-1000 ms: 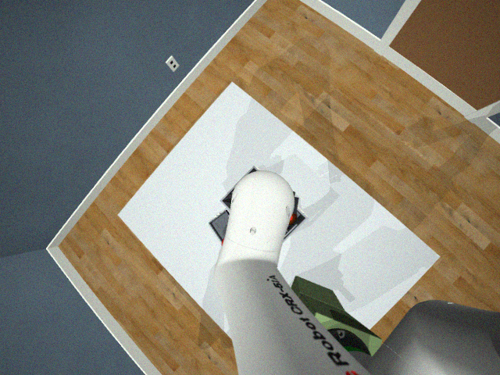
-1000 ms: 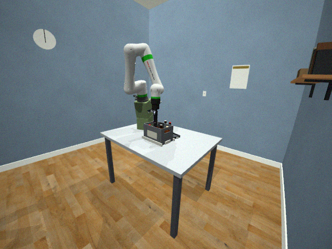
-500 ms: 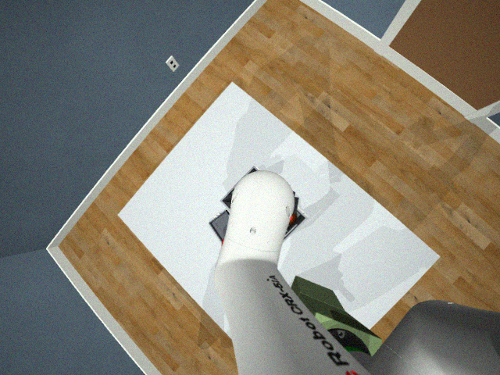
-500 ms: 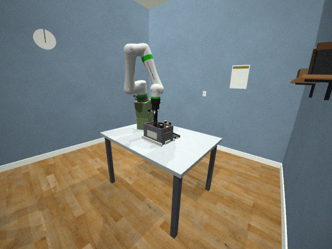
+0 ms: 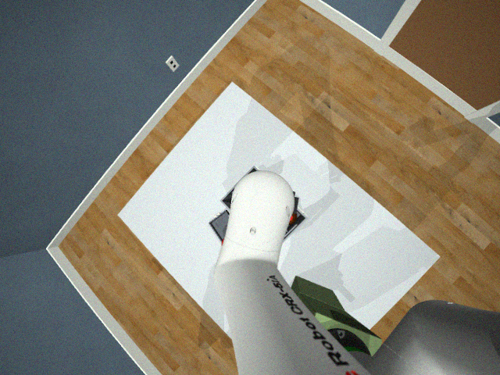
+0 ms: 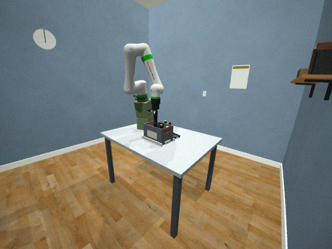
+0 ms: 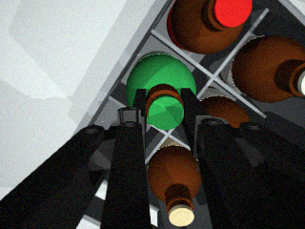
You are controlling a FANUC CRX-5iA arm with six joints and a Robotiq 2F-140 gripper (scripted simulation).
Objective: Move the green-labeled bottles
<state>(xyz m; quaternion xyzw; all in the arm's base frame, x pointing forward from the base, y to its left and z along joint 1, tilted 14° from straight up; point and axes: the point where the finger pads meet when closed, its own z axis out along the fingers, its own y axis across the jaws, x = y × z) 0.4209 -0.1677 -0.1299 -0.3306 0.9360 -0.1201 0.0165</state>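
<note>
Now: hand 8 cm above the green-labeled bottle. The rest, counted from my hand: white bottle: 26 cm to the left, 11 cm behind, 10 cm below; red-labeled bottle: 25 cm to the left, 10 cm below, 2 cm behind; crate: 10 cm below, 4 cm to the left.
</note>
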